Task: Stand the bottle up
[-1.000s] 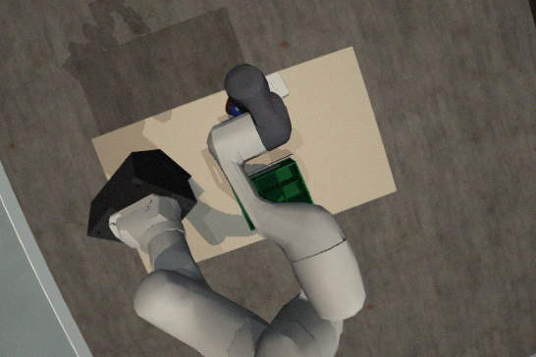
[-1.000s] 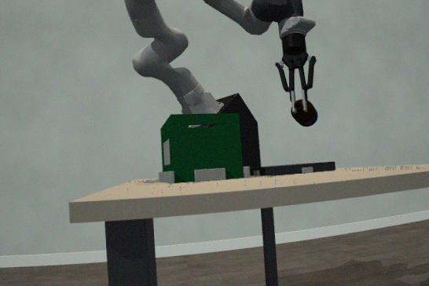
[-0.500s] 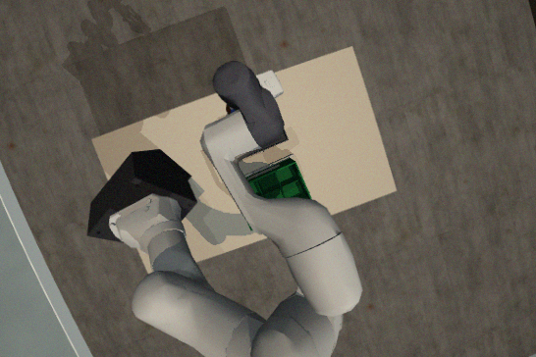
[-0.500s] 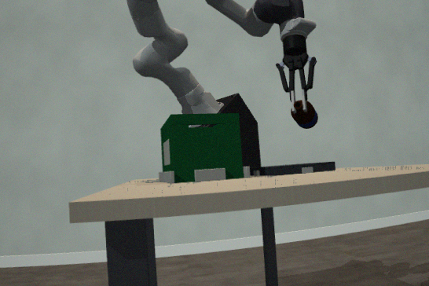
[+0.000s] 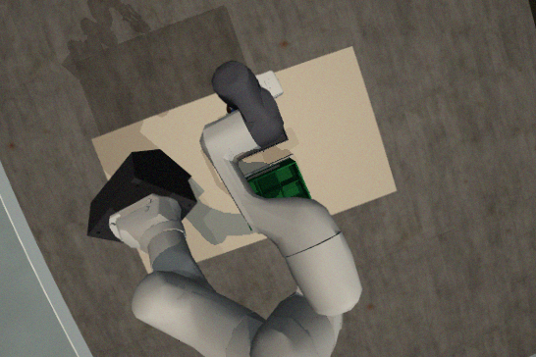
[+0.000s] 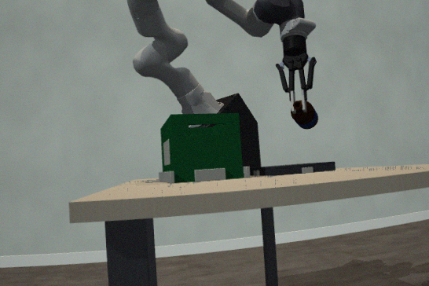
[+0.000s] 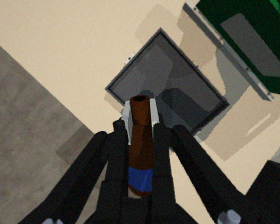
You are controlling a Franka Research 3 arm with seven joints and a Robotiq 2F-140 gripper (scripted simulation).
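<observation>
My hand is 40 mm past the bottle, 30 mm to the right of it and 30 mm above it. Also, from my hand: dark grey tray (50 mm behind, 40 mm to the right, 200 mm below); then green crate (60 mm behind, 310 mm to the right, 130 mm below).
</observation>
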